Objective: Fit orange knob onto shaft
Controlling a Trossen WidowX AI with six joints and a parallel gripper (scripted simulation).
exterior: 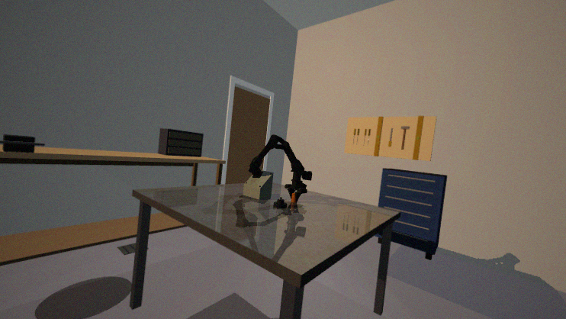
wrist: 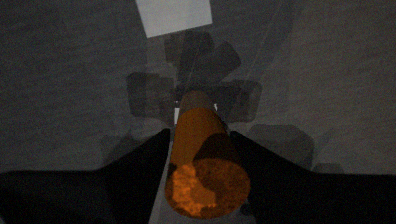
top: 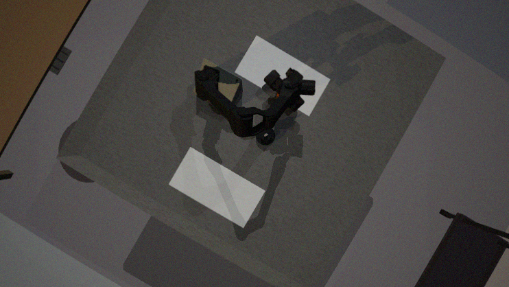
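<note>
My gripper tip is now 3 cm below the orange knob. From my gripper tip the other things lie so: dark round pedestal (20 cm to the right, 2 cm above).
</note>
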